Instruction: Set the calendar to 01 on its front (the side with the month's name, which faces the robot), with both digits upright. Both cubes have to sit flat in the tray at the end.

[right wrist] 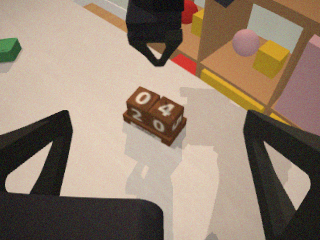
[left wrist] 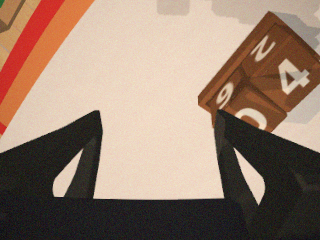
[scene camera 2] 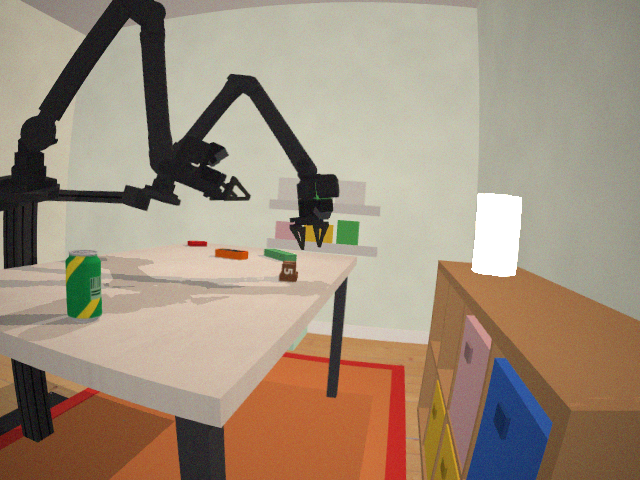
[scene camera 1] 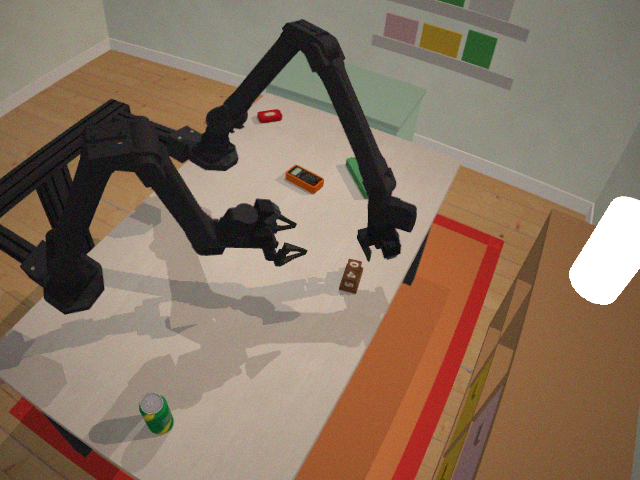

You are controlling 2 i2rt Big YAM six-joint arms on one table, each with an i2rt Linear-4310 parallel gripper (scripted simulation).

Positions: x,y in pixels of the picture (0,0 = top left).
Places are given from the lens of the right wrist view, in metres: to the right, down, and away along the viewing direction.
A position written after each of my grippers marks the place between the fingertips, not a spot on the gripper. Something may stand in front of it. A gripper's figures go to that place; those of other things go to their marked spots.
my left gripper (right wrist: 159,51): 0.00, -0.11, 0.39
my right gripper (right wrist: 157,119): 0.00, 0.00, 0.13
